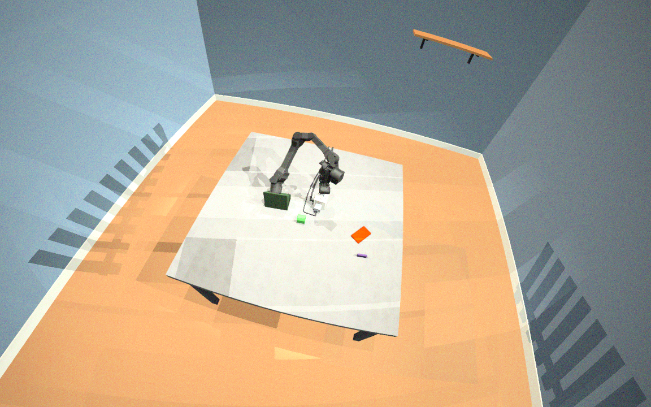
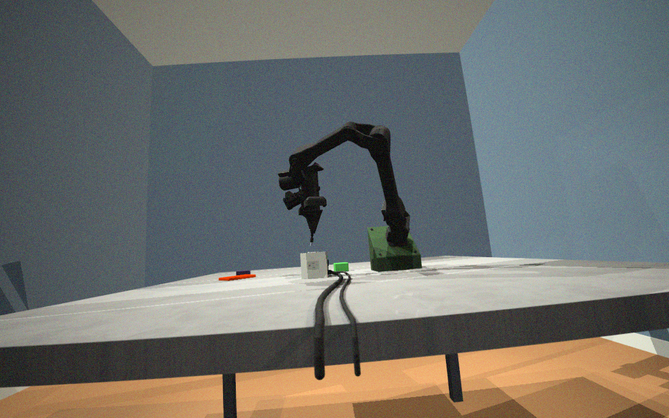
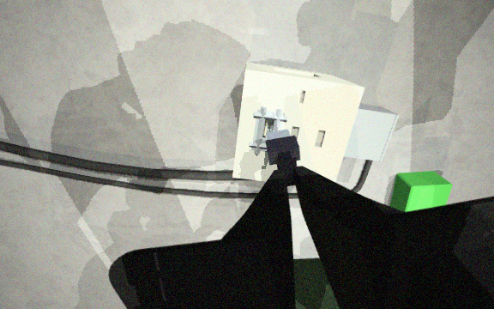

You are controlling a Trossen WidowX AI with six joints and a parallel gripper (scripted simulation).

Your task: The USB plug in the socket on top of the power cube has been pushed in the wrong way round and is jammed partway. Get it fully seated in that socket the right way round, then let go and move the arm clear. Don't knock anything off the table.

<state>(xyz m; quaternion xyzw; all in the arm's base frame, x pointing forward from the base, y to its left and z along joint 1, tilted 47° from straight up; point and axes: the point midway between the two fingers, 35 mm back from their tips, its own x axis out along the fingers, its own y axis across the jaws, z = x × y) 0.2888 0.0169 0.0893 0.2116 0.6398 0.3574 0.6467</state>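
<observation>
Right now the dark USB plug is 2 cm below my gripper tip. Also, from my gripper tip: purple piece: 32 cm to the right, 31 cm ahead, 12 cm below; then orange flat piece: 29 cm ahead, 18 cm to the right, 13 cm below; then green block: 17 cm to the right, 12 cm below, 9 cm behind.
</observation>
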